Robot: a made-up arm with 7 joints.
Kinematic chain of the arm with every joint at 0, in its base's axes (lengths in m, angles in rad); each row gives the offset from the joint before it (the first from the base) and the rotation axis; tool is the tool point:
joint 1: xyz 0 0 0.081 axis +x
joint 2: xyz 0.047 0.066 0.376 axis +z
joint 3: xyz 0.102 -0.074 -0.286 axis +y
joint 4: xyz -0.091 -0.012 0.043 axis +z
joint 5: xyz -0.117 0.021 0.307 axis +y
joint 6: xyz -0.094 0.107 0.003 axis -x
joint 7: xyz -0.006 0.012 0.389 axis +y
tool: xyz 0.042 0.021 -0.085
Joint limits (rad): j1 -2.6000..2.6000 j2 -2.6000..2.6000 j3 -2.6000..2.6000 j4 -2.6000..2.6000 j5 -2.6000..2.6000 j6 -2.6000..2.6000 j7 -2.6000..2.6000
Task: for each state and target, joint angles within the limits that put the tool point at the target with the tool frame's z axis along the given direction. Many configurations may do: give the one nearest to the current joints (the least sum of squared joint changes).
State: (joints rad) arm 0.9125 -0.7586 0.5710 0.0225 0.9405 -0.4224 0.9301
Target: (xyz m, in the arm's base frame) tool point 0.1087 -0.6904 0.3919 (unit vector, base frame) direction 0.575 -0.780 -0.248
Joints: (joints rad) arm 1.1558 -0.5946 0.2046 0.2095 0.4776 -0.2638 0.1834
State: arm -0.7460 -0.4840 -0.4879 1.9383 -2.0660 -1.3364 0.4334
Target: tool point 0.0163 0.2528 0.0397 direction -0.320 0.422 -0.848
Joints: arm -1.3875 -0.1267 -0.8185 2.5797 -1.2911 -2.0968 0.6766
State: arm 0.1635 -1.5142 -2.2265 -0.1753 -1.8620 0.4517 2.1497
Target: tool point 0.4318 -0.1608 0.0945 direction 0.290 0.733 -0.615
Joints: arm -0.2247 -2.0965 -1.9705 -0.7278 -1.6660 0.7971 1.8118
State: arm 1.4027 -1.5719 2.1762 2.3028 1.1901 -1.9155 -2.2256
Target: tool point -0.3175 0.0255 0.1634 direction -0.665 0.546 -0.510
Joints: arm 1.6141 -1.6607 2.4113 1.8667 0.4727 -2.6000 -2.1133
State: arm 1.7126 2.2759 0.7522 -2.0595 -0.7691 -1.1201 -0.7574
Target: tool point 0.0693 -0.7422 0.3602 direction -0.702 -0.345 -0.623
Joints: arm 1.7743 1.4632 1.0563 -1.1489 -0.5091 -1.1762 -1.1448
